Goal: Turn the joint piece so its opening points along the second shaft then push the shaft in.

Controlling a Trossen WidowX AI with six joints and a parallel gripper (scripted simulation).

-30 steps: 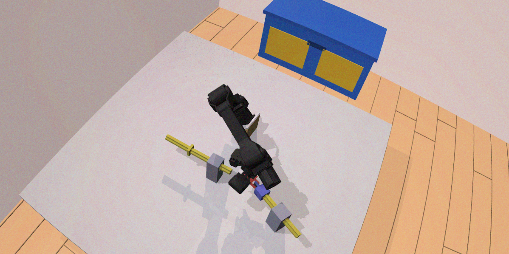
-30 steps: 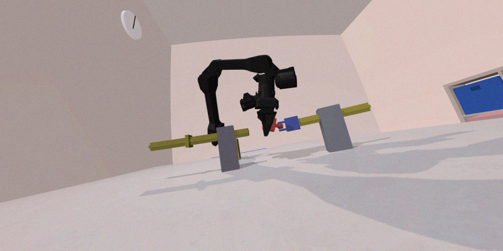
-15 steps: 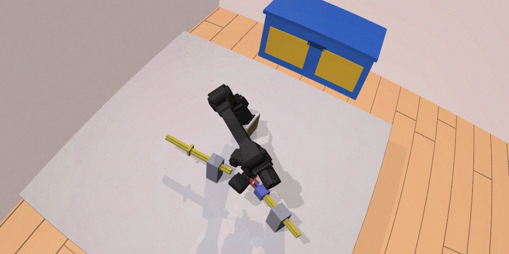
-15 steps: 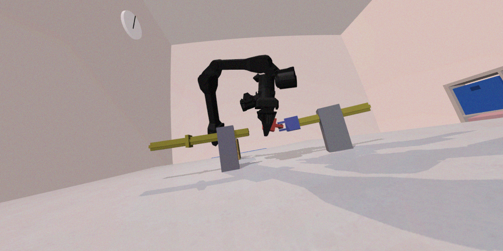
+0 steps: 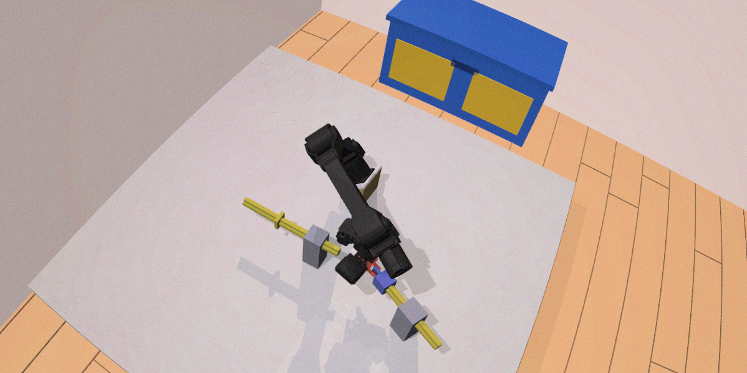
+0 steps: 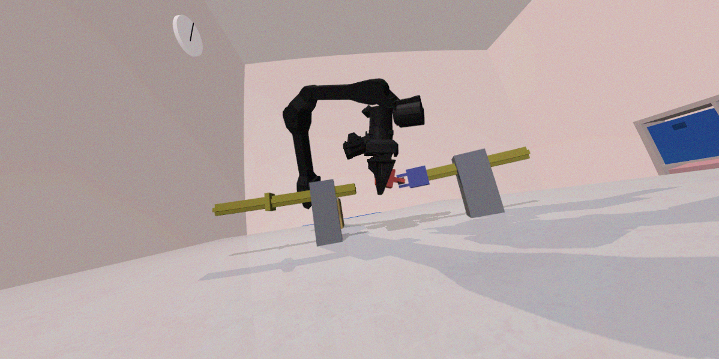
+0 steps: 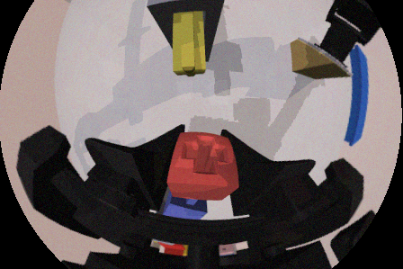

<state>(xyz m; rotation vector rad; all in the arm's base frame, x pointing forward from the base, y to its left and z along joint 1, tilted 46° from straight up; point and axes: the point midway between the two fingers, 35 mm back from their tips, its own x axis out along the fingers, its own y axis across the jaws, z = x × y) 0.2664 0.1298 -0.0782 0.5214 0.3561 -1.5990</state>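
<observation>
My gripper tip is 30 mm below the red joint piece and 20 mm to the right of it.
</observation>
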